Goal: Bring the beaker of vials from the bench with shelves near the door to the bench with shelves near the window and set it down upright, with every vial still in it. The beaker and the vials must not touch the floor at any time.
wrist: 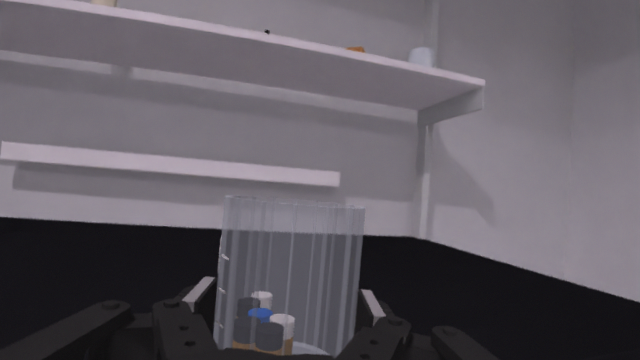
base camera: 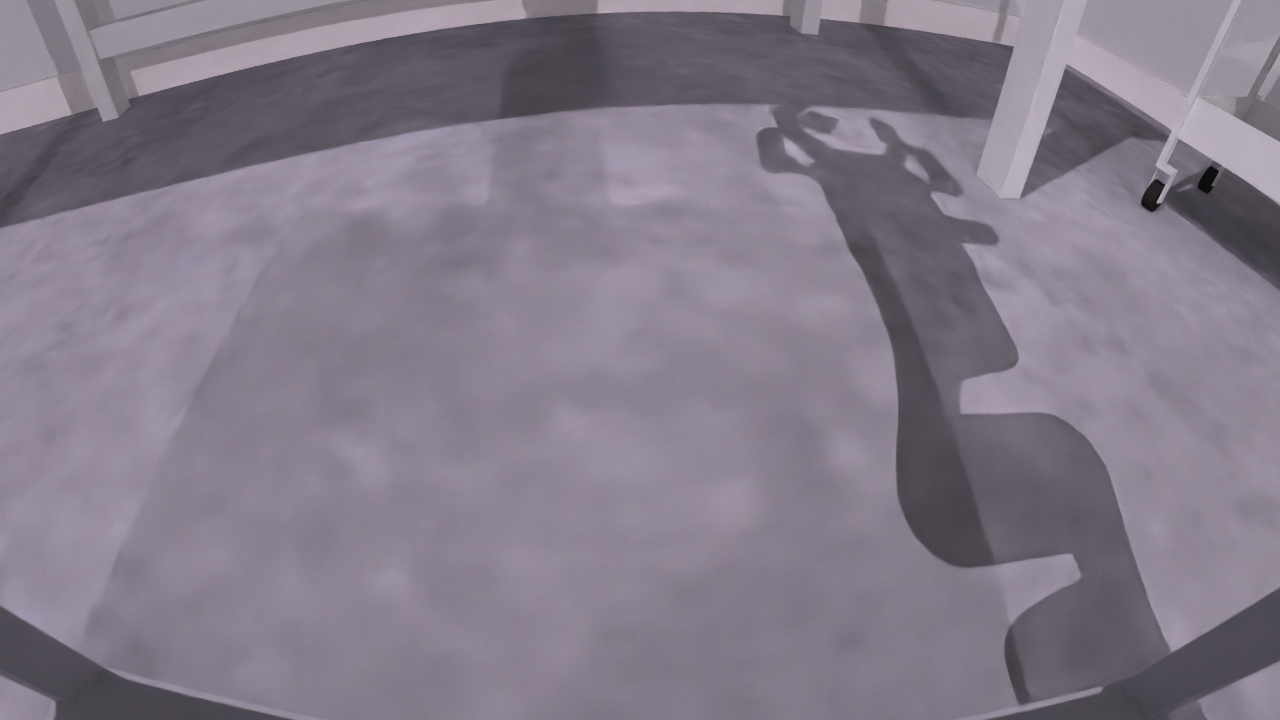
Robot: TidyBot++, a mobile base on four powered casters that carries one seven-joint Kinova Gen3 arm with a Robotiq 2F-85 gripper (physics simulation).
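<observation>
My gripper (wrist: pixel 286 302) is shut on the clear beaker (wrist: pixel 305 260), with one finger on each side of its lower part in the wrist view. The beaker is upright or nearly so. Several vials (wrist: pixel 269 334) with grey, white and blue caps stand inside it at the lower left; their lower ends and the beaker's base are cut off by the view. The black bench top (wrist: pixel 110 270) spreads behind and to both sides of the beaker. Whether the beaker's base is over the top or before its front edge is hidden. The gripper does not show in the base camera view.
A wall shelf (wrist: pixel 300 47) with small items and a shorter ledge (wrist: pixel 175 165) are above the bench top. A side wall (wrist: pixel 605 150) is at the right. In the base camera view, a bench leg (base camera: pixel 1029 107) stands at the upper right, beside a wheeled cart (base camera: pixel 1230 138).
</observation>
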